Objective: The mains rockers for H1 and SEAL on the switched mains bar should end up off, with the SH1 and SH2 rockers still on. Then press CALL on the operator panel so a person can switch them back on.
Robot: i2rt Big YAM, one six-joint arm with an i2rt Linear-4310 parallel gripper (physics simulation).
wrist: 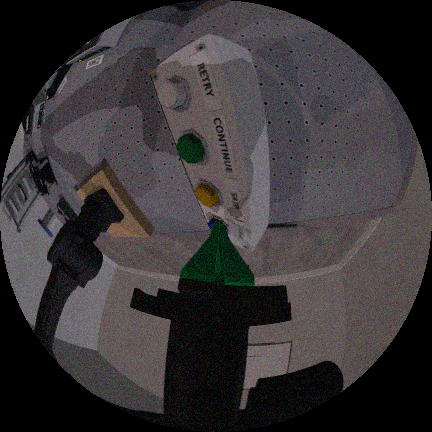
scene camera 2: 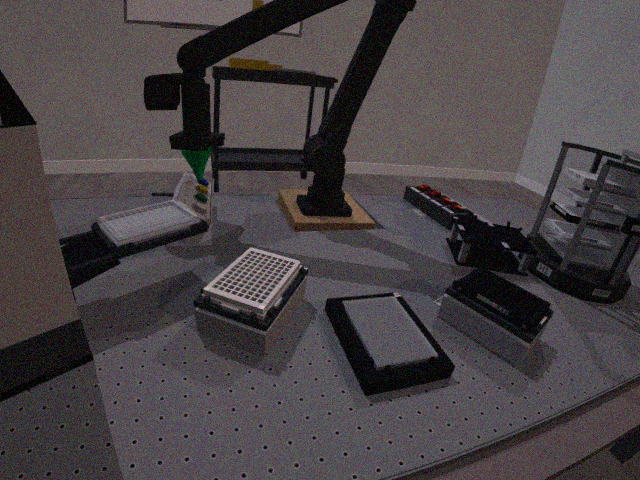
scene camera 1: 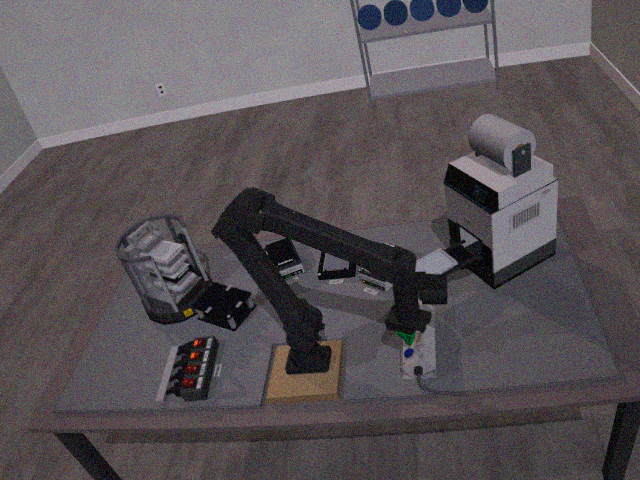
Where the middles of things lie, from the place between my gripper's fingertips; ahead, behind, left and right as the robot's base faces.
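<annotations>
Plate carousel (scene camera 2: pixel 591 267): 70 mm above my hand, 330 mm ahead of it, 800 mm to the left of it.
</annotations>
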